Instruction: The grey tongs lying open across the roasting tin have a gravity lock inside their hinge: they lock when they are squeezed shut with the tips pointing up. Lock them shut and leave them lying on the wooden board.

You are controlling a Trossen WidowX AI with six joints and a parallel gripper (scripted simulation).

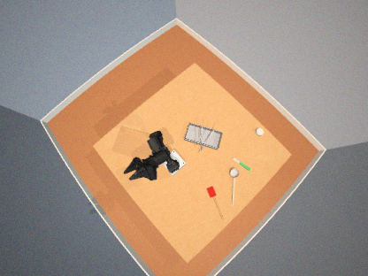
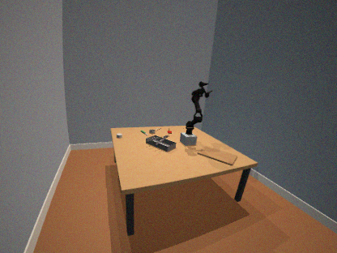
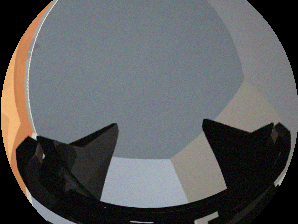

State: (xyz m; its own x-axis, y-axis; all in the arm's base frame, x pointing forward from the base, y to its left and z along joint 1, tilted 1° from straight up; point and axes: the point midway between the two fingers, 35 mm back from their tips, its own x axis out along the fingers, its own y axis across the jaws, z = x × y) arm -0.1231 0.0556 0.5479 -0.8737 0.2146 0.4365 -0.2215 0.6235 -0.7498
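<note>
Right now my gripper tip is 52 cm short of the grey roasting tin, 8 cm to the left of it and 64 cm above it. Also, from my gripper tip: white cup 90 cm ahead, 43 cm to the right, 65 cm below; then red-headed tool 19 cm ahead, 50 cm to the right, 66 cm below; then wooden board 7 cm ahead, 33 cm to the left, 66 cm below.
</note>
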